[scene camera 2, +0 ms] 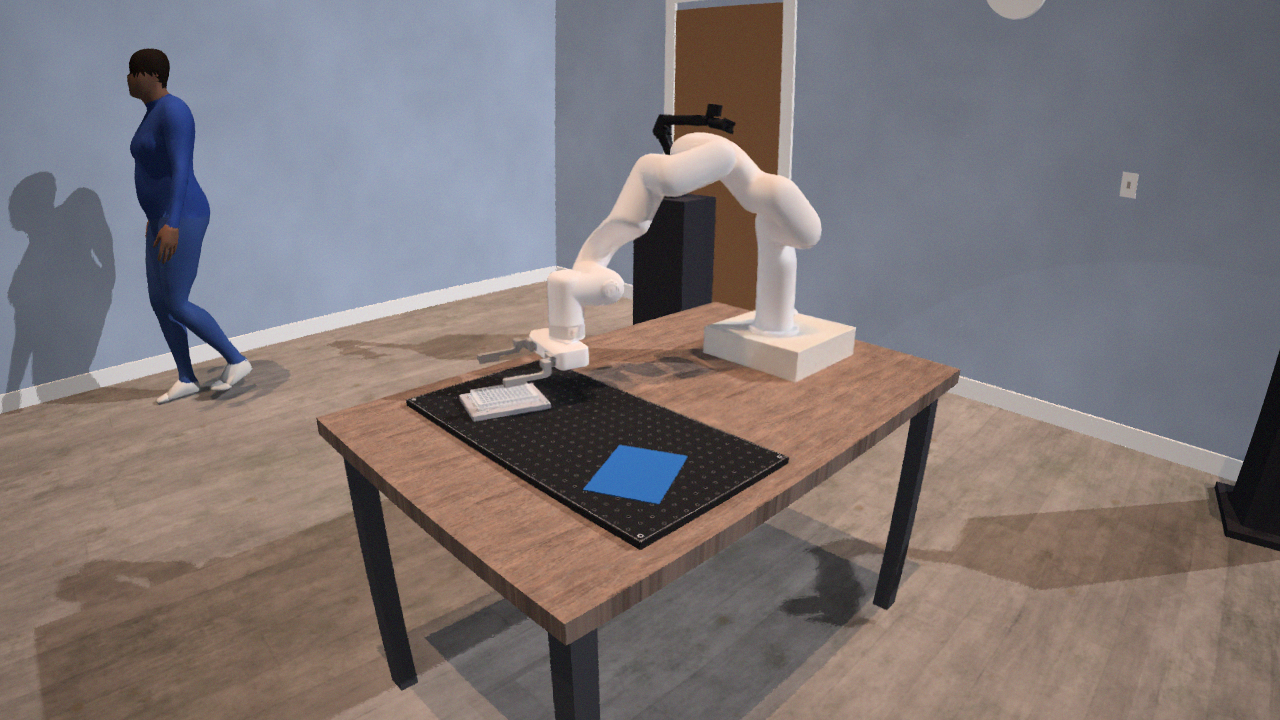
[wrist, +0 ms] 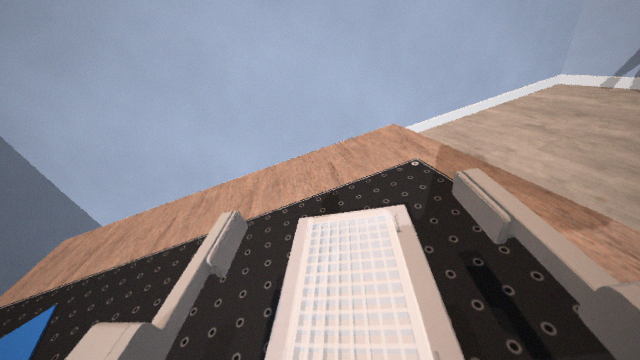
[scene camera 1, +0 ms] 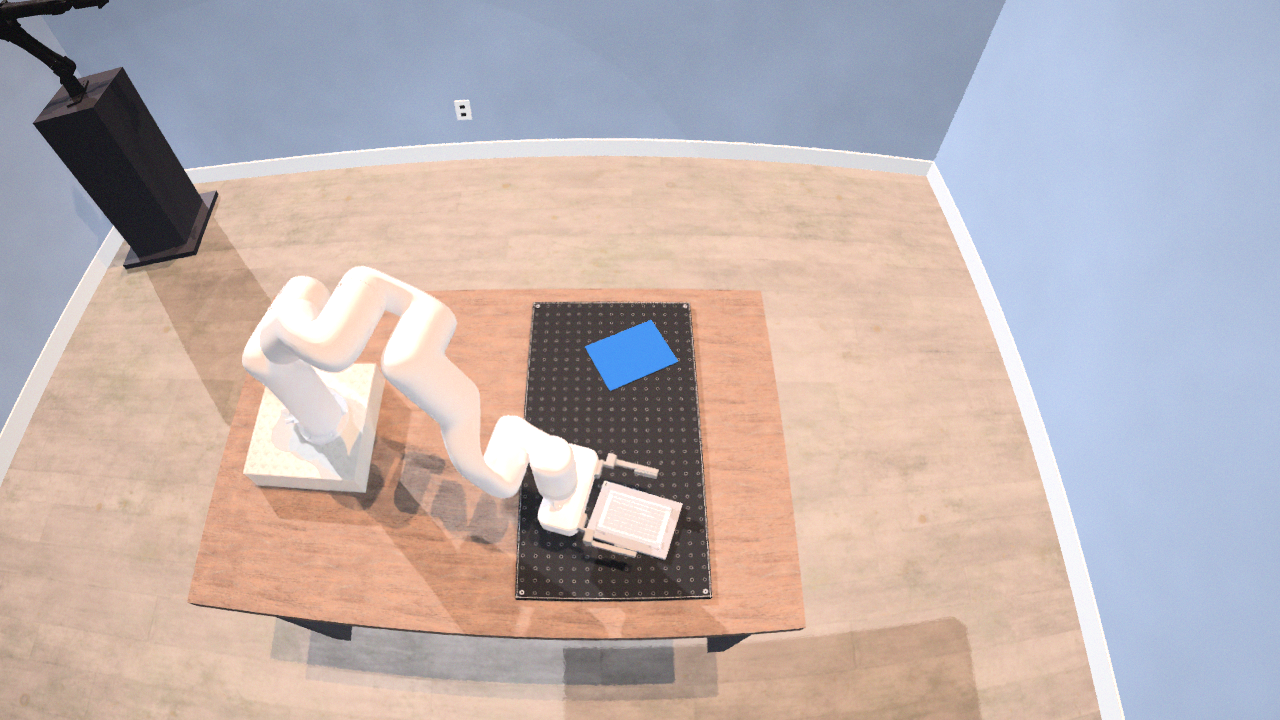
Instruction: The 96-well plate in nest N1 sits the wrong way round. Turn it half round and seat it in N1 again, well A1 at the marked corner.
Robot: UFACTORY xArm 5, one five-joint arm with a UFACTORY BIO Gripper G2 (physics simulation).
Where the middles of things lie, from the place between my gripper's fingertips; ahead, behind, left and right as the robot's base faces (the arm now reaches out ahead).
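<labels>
The white 96-well plate (scene camera 1: 637,519) sits 60 mm below my hand, 10 mm to the left of it and 20 mm behind it. Pale nest N1 (scene camera 1: 609,538) is 70 mm below my hand, and it is also 20 mm behind and 10 mm to the left of it. As for the flat blue sheet (scene camera 2: 644,475), that is 70 mm below my hand, 40 mm ahead of it and 400 mm to the left of it.
</labels>
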